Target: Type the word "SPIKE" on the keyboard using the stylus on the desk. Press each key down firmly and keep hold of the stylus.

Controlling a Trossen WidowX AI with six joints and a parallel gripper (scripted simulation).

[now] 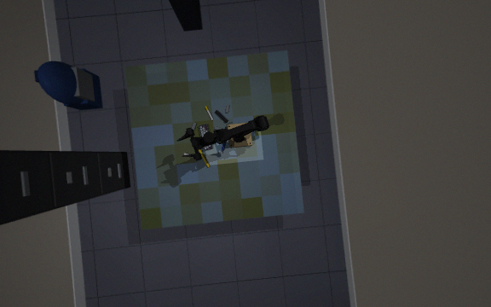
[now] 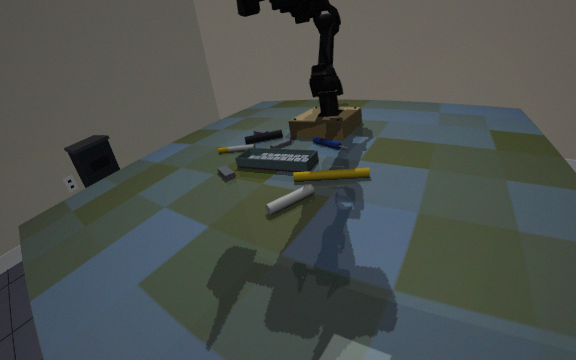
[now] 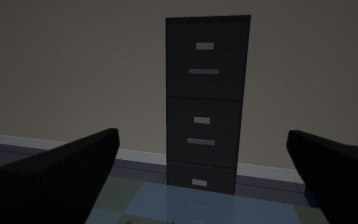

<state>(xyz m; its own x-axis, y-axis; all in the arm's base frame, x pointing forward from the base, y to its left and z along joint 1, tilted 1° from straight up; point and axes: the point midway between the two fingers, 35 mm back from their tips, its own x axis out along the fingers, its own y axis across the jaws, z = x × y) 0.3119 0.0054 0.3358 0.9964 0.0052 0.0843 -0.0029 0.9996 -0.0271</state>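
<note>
Now: gripper tip 39 cm above the blue stylus, 19 cm past it and 5 cm to the right of it. Round my gripper tip: yellow cylinder 39 cm below, 8 cm to the left, 3 cm behind; white cylinder 38 cm below, 7 cm ahead, 2 cm to the left; grey stylus tip 39 cm below, 18 cm behind, 8 cm to the left.
</note>
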